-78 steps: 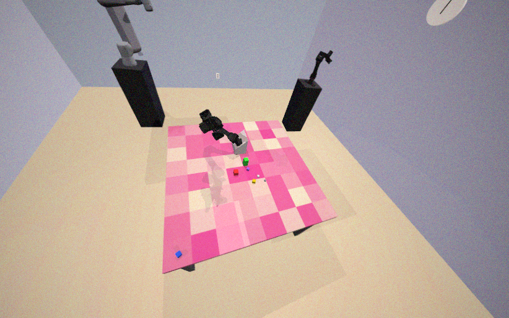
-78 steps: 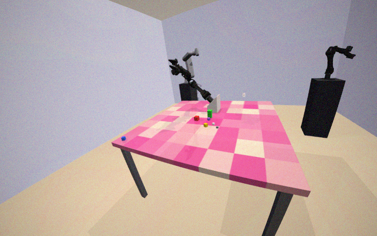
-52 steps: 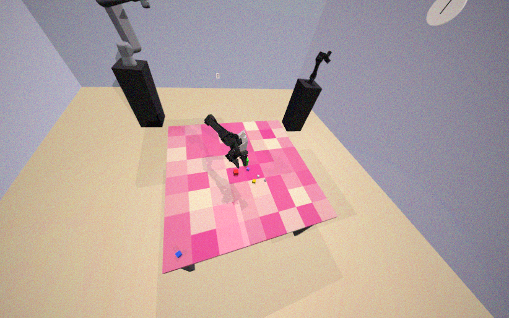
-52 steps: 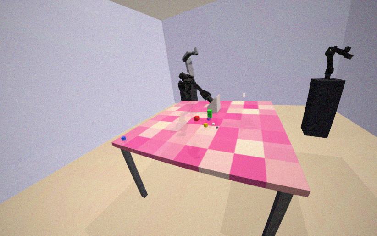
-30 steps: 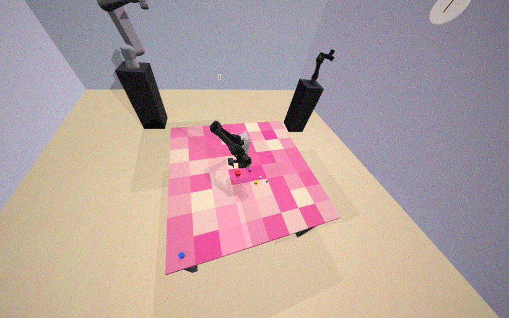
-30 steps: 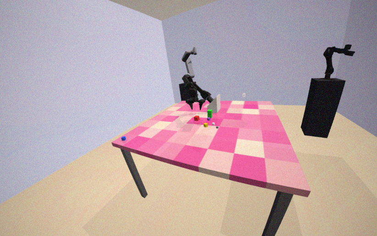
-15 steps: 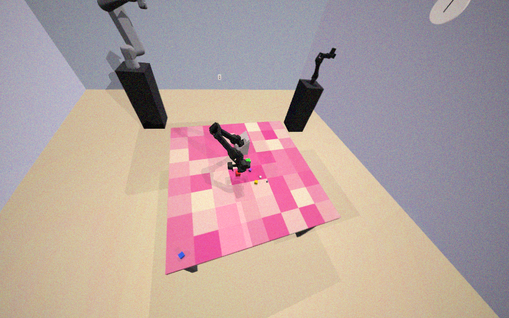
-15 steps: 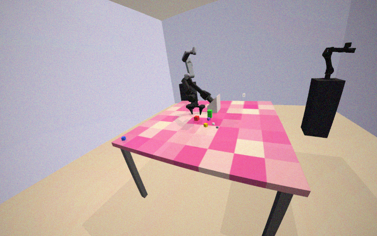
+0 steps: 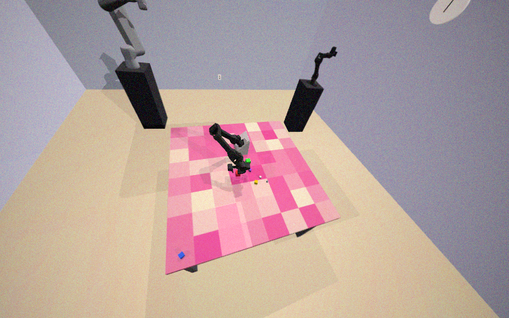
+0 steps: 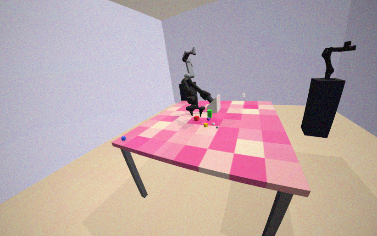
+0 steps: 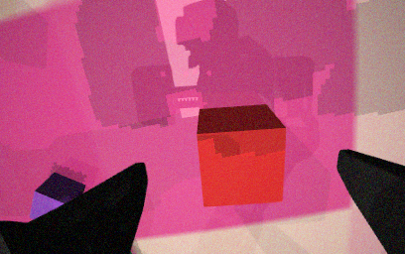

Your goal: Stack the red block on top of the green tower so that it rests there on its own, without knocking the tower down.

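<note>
Right now my gripper tip is 2 cm above the red block. The rest, counted from my gripper tip: purple cube (3 cm behind, 12 cm to the left, 3 cm below); then yellow cube (10 cm ahead, 15 cm to the left, 3 cm below); then white cube (5 cm ahead, 20 cm to the left, 3 cm below).
</note>
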